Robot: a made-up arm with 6 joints.
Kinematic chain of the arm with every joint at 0, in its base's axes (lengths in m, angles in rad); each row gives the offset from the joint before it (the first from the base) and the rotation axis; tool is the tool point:
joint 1: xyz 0 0 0.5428 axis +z
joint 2: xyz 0 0 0 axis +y
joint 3: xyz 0 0 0.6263 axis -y
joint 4: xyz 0 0 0 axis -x
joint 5: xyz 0.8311 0 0 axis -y
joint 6: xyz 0 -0.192 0 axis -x
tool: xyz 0 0 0
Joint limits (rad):
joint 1: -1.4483..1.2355
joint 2: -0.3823..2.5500
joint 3: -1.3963..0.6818
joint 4: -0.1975..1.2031
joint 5: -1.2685..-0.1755
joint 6: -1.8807..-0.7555
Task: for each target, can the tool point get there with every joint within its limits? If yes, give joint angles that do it. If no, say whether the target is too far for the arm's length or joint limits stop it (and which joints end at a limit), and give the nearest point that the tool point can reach.
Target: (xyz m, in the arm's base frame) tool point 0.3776 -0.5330 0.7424
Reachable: yes | joints -0.8063 -0.1441 -0.8600 1.0447 -1.0734 -0.9363
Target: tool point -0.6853 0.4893 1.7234
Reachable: no: joint limits stop it (at a limit: joint 1, joint 2, joint 3) | nearest point -0.1320 -0.0712 1.9145 | short by 0.810 m
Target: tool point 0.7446 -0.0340 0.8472
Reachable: yes | joints 0.2113 -0.0747 -0.5077 0.1648 -0.8050 -1.5018
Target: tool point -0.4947 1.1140 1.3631
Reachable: no: joint limits stop it (at a limit: joint 1, joint 4) | nearest point 0.3578 0.8170 1.3631 | short by 0.903 m
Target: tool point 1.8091 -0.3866 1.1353
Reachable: no: too far | nearest point 1.3006 -0.2779 0.9687 | short by 0.546 m
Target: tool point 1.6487 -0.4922 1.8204
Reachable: no: too far | nearest point 1.0743 -0.3207 1.3753 | short by 0.747 m
